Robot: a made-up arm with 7 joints. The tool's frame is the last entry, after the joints. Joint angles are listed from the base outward. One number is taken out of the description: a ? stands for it. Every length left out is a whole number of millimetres.
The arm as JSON. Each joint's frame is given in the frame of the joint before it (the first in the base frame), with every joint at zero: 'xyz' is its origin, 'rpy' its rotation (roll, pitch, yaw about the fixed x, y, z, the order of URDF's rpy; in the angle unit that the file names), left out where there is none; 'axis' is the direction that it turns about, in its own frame. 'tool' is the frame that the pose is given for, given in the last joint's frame.
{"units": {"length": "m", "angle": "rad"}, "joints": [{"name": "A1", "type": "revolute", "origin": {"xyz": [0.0, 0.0, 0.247], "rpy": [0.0, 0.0, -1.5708]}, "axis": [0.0, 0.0, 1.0]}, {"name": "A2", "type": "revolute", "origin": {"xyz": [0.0, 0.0, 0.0], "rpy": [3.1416, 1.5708, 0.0]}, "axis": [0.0, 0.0, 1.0]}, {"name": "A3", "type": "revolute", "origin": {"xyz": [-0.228, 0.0, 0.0], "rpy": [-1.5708, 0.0, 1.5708]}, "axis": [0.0, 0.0, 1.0]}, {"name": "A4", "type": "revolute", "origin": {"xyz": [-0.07, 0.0, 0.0], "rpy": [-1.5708, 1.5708, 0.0]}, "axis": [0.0, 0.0, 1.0]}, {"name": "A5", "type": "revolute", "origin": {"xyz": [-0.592, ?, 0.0], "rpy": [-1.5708, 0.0, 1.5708]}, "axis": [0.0, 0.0, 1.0]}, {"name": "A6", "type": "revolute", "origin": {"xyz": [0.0, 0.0, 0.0], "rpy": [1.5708, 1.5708, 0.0]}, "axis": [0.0, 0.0, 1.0]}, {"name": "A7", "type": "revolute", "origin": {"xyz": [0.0, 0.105, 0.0], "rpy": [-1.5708, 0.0, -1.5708]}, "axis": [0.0, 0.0, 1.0]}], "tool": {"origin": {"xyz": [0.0, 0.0, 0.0], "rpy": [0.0, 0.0, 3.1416]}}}
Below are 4 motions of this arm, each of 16 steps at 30 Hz.
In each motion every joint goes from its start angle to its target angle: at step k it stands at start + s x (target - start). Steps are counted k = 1, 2, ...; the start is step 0. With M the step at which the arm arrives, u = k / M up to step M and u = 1 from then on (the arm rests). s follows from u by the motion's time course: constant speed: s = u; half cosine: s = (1 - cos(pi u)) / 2; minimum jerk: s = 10 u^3 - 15 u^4 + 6 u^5.
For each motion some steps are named. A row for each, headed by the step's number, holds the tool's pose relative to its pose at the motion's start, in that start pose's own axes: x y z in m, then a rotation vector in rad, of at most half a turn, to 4 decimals.
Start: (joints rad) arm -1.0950 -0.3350 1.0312 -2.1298 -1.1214 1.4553 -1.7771
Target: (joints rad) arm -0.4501 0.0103 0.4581 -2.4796 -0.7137 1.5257 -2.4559
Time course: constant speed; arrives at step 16
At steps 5, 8, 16:
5: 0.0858 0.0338 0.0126 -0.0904 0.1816 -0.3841
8: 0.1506 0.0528 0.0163 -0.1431 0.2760 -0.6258
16: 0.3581 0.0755 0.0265 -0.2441 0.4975 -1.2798

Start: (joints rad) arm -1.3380 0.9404 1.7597 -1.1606 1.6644 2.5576 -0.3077
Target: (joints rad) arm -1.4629 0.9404 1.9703 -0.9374 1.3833 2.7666 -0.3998
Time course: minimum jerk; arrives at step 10
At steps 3, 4, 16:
3: -0.0079 -0.0427 -0.0003 0.0179 0.0150 -0.0757
4: -0.0164 -0.0829 -0.0026 0.0366 0.0323 -0.1469
16: -0.0667 -0.2544 -0.0364 0.1397 0.1450 -0.4509

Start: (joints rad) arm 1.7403 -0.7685 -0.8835 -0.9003 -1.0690 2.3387 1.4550
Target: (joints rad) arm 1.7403 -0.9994 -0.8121 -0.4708 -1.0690 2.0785 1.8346
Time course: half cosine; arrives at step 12
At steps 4, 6, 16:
4: 0.1038 0.0199 -0.0350 -0.0134 0.0560 0.2246
6: 0.2037 0.0557 -0.0741 -0.0243 0.1083 0.4533
16: 0.3817 0.1717 -0.1628 -0.0389 0.2028 0.9209

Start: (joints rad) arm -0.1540 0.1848 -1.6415 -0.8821 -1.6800 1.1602 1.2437
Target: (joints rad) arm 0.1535 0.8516 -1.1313 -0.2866 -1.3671 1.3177 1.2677
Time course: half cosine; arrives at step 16
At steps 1, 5, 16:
1: 0.0041 0.0055 -0.0075 0.0121 -0.0021 0.0061
5: 0.0814 0.1495 -0.1575 0.2873 -0.0535 0.1286
16: 0.1713 0.8306 -0.3434 1.3561 -0.2810 0.3526

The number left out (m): -0.127
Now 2 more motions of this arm.
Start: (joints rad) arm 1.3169 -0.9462 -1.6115 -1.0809 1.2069 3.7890 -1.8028
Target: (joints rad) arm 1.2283 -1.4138 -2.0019 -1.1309 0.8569 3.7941 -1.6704
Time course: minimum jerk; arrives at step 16
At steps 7, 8, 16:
7: -0.1057 0.1351 0.0693 -0.1925 -0.0966 -0.0533
8: -0.1424 0.1746 0.0825 -0.2438 -0.1310 -0.0730
16: -0.3191 0.3284 0.0975 -0.4223 -0.3047 -0.1724

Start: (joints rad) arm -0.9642 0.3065 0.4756 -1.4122 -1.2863 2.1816 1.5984
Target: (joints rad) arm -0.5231 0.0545 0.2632 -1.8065 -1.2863 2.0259 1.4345
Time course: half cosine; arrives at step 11
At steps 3, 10, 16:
3: -0.0373 -0.0149 -0.0280 0.0016 0.0005 -0.0872
10: -0.1891 -0.0320 -0.1501 -0.0005 0.0228 -0.4522
16: -0.1925 -0.0316 -0.1529 -0.0006 0.0236 -0.4605

